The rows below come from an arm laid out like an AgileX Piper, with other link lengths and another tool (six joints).
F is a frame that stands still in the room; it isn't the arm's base.
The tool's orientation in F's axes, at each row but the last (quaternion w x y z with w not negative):
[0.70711 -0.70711 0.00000 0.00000]
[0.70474 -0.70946 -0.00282 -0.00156]
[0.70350 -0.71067 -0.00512 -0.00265]
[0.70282 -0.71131 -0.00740 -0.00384]
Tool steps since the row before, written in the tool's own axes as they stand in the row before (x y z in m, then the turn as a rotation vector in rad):
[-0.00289 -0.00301 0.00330 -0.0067 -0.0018 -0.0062]
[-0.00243 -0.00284 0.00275 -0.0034 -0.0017 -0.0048]
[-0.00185 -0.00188 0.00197 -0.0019 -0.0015 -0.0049]
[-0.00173 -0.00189 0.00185 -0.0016 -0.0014 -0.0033]
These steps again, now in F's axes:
[-0.00289 0.00330 0.00301 -0.0067 -0.0062 0.0018]
[-0.00245 0.00276 0.00281 -0.0034 -0.0048 0.0017]
[-0.00188 0.00198 0.00184 -0.0019 -0.0049 0.0015]
[-0.00177 0.00186 0.00184 -0.0016 -0.0033 0.0014]

